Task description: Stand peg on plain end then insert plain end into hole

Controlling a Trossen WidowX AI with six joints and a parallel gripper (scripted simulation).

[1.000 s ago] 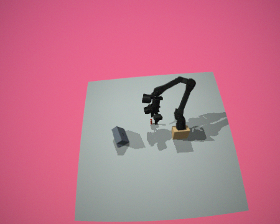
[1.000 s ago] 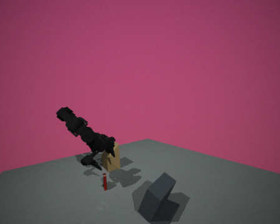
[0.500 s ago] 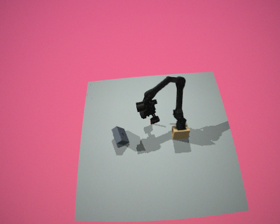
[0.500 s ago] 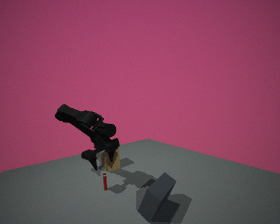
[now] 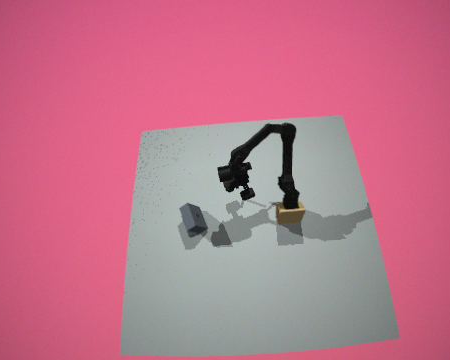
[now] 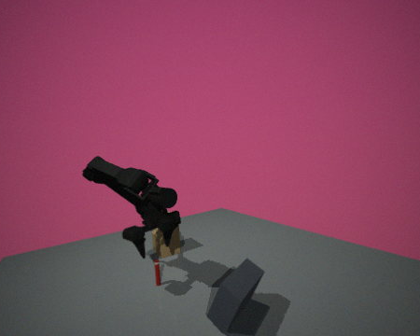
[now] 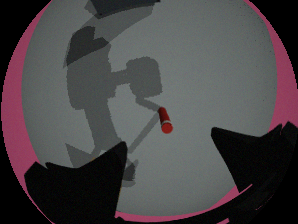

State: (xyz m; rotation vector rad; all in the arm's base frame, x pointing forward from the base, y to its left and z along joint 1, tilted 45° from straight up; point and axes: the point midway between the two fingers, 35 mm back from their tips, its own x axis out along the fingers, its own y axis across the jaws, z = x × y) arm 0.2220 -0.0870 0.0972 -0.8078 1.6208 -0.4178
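Now: the red peg 5 cm below my gripper tip. Also, from my gripper tip: grey sloped panel (26 cm ahead, 11 cm to the left, 5 cm below).
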